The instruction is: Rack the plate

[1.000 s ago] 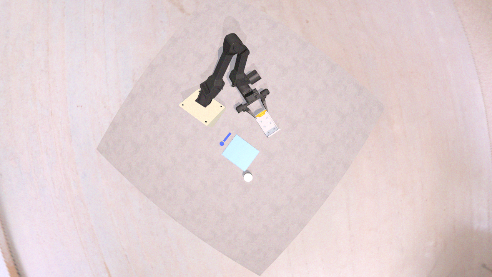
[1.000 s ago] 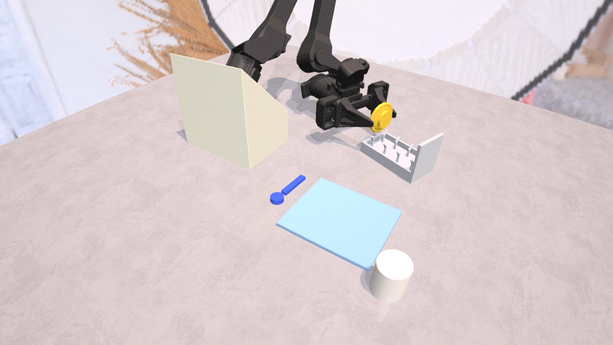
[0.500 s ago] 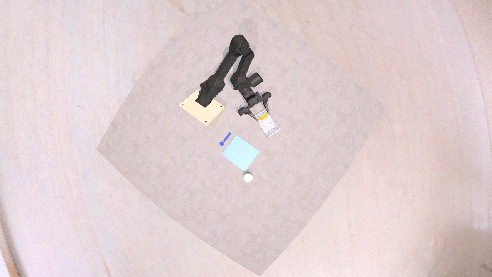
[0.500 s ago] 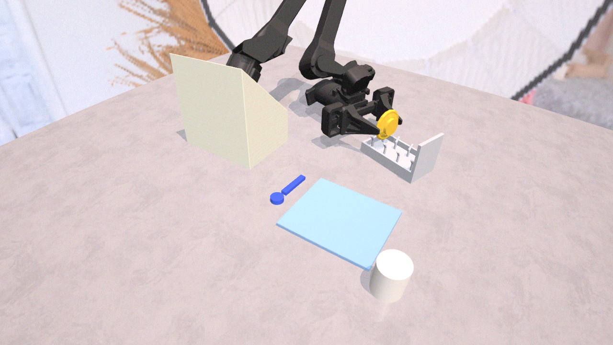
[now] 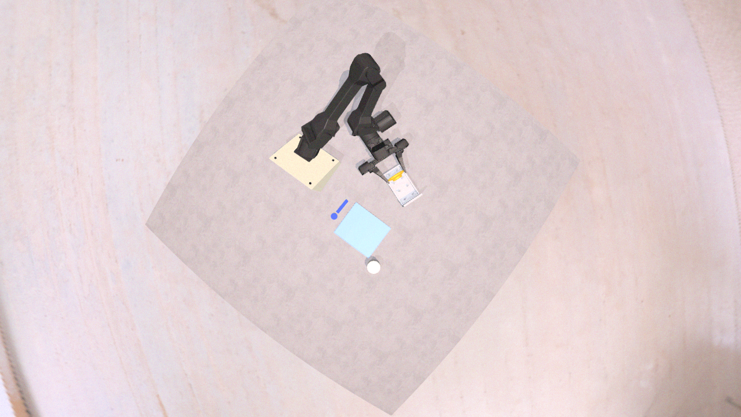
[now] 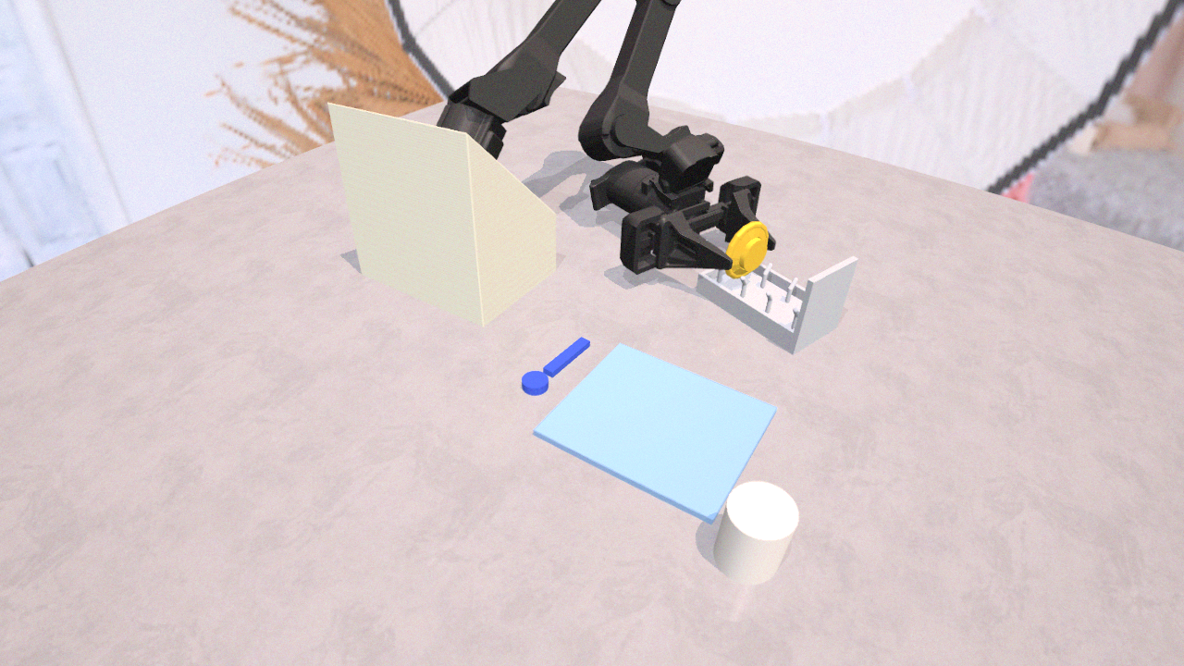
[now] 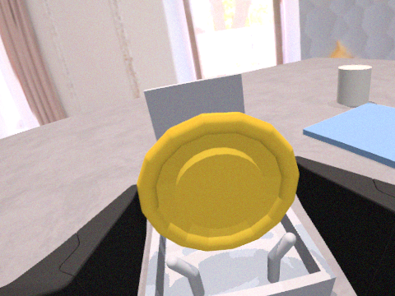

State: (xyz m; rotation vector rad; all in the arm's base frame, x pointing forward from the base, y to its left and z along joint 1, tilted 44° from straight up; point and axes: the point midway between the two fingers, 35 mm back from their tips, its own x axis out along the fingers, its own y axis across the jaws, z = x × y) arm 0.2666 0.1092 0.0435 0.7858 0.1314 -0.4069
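My gripper tip is 10 mm past the yellow plate. Round my gripper tip: light blue mat: 210 mm to the right, 50 mm below; dish rack: 20 mm ahead, 10 mm to the right, 30 mm below; blue spoon: 110 mm behind, 200 mm to the right, 50 mm below.
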